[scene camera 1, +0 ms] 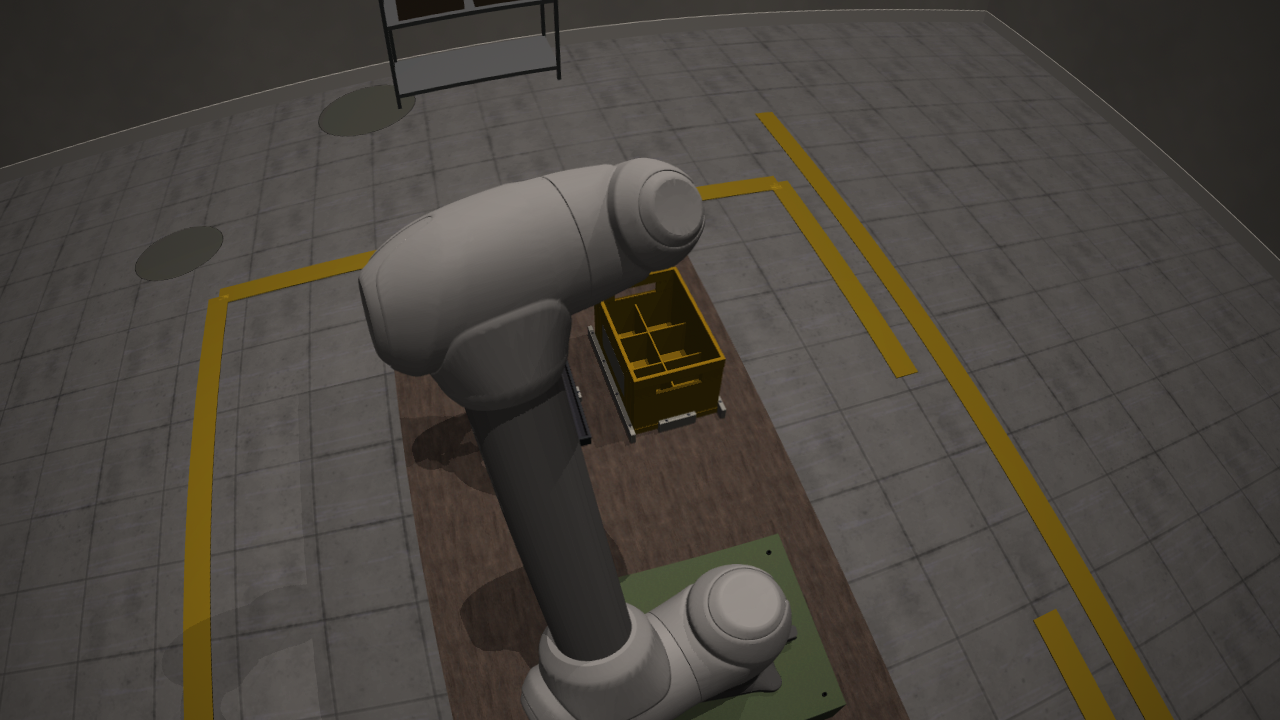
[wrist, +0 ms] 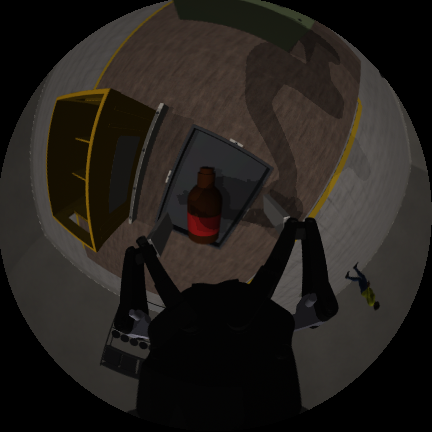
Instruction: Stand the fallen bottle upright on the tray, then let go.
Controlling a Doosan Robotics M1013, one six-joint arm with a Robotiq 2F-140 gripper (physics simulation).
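Places are measured from the arm's base along level axes (x up, y right, z ahead), in centimetres.
Where they show: gripper, fingertip midpoint: (wrist: 215,211).
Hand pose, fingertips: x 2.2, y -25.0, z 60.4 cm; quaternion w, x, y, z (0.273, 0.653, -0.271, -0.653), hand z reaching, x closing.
Note:
Things, the pixels of their top centre, and the offset from my fingertips. "pt": a spot on its surface instead.
- brown bottle, middle of its top: (wrist: 202,212) dx -5.1, dy +0.3, dz +3.6 cm
- dark tray, surface spot: (scene camera 1: 580,422) (wrist: 187,149) pt dx -12.5, dy +9.8, dz -3.9 cm
- yellow divided crate, middle of its top: (scene camera 1: 656,320) (wrist: 60,173) dx +4.5, dy +27.2, dz +6.6 cm
- metal rail, middle of its top: (scene camera 1: 610,377) (wrist: 137,169) dx -10.0, dy +17.4, dz +5.1 cm
A brown bottle (wrist: 204,210) with a red label lies on its side on the dark tray (wrist: 200,150) (scene camera 1: 580,422) in the wrist view. Its neck points away from the gripper's body, and its base is near the tray's near edge. My gripper (wrist: 215,211) is open and empty, with one finger on each side of the bottle's line and gaps between them and the bottle. How high the fingers are above it is hard to tell. In the scene view the arm hides the gripper, the bottle and most of the tray.
A yellow divided crate (scene camera 1: 678,391) (wrist: 102,165) stands beside the tray, with a metal rail (scene camera 1: 611,385) (wrist: 145,155) between them. The green base plate (scene camera 1: 801,617) (wrist: 240,22) lies under the robot's base. A shelf rack (scene camera 1: 474,69) stands far back.

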